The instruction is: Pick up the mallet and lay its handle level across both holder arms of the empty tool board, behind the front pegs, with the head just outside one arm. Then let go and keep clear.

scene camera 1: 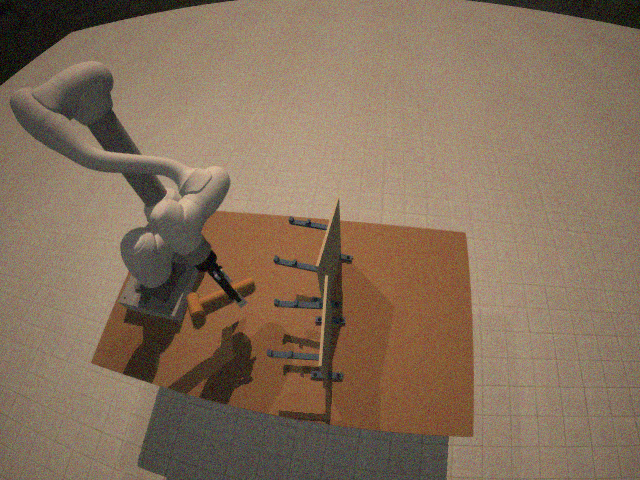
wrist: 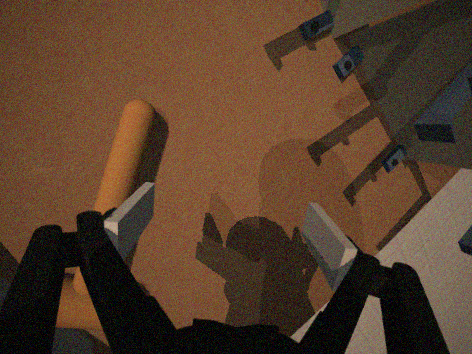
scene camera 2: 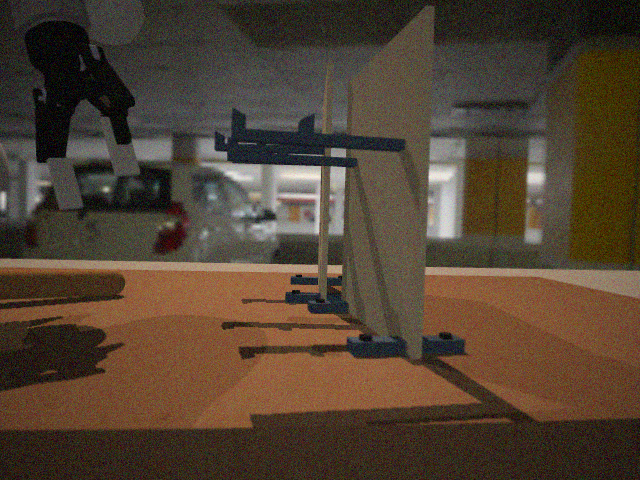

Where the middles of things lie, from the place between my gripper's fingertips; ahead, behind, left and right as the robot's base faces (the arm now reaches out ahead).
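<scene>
There is the wooden mallet [scene camera 2: 29, 284], and measured from my hand it lies 12 cm behind and 12 cm below.
</scene>
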